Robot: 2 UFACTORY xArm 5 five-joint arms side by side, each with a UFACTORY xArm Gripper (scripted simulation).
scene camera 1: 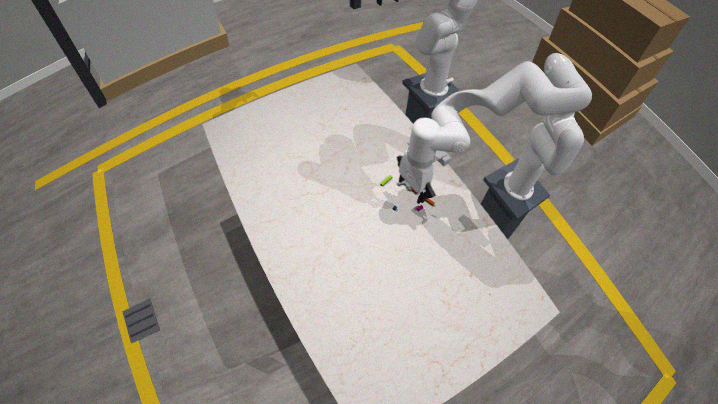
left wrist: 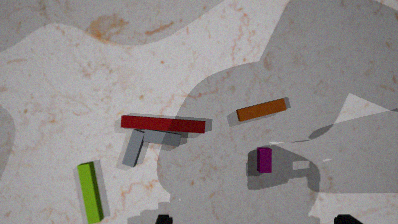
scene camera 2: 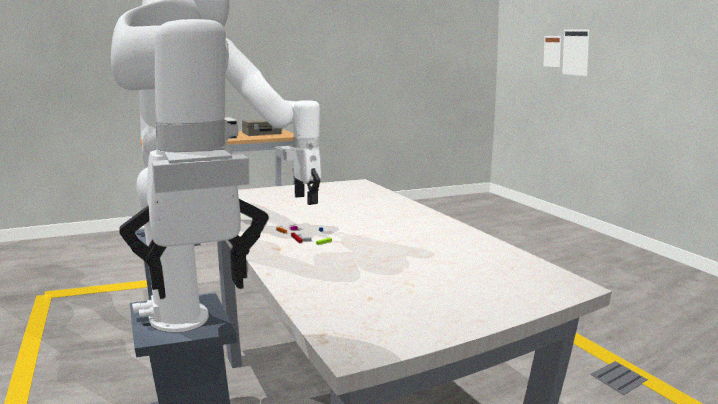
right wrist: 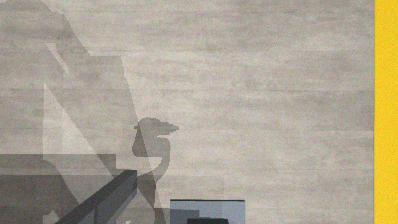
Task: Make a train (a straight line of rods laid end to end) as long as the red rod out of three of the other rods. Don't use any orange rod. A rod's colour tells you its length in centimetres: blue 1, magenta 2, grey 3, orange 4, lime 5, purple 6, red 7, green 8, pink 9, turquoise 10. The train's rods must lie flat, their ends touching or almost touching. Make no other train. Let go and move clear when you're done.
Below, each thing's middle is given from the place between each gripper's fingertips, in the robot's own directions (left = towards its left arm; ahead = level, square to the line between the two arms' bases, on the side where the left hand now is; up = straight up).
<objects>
Right now the red rod (left wrist: 138, 122) is 100 mm below my left hand (scene camera 2: 306, 200), 60 mm to the right of it and 50 mm behind it.
I see my right gripper (scene camera 2: 200, 289) 80 cm to the right of the red rod, 36 cm short of it and 24 cm above it.
</objects>
